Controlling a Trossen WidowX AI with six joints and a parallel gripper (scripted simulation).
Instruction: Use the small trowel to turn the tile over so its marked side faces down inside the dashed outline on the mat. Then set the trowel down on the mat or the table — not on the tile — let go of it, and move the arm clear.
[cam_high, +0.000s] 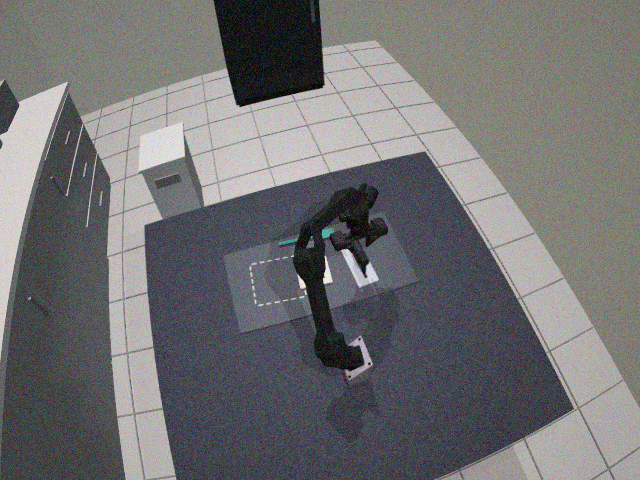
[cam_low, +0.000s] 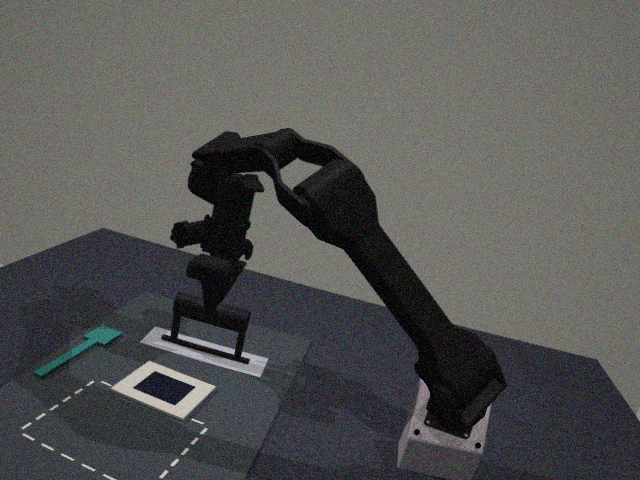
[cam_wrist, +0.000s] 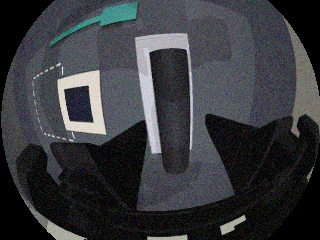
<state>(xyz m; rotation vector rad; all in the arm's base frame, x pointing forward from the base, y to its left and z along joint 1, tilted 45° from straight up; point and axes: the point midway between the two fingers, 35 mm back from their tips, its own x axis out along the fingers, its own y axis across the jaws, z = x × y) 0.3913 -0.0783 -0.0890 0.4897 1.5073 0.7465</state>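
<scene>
The trowel lies 40 mm below my gripper tip, 20 mm ahead of it and 10 mm to the left of it. The rest, counted from my gripper tip: teal flat tool (150 mm ahead, 140 mm to the left, 70 mm below); tile (160 mm to the left, 70 mm below, 10 mm behind).
</scene>
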